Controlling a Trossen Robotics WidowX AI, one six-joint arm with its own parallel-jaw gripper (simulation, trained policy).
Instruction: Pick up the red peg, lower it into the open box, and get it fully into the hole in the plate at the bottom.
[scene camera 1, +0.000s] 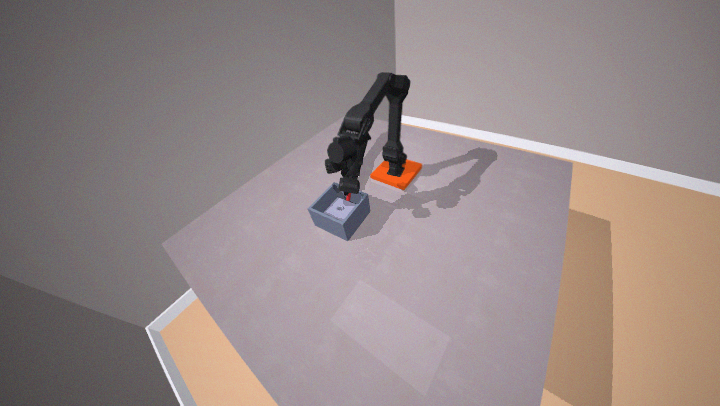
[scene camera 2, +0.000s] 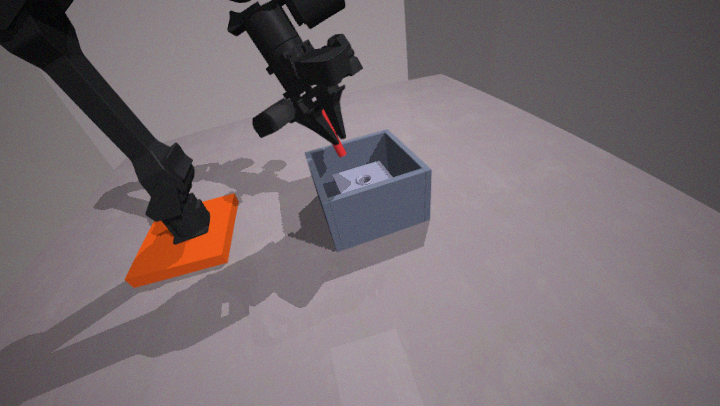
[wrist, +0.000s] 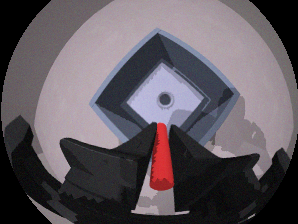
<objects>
gripper: scene camera 1; scene camera 2; wrist 163, 127
same spot on gripper: (scene camera 2: 308, 113) = (scene camera 1: 341, 170)
</objects>
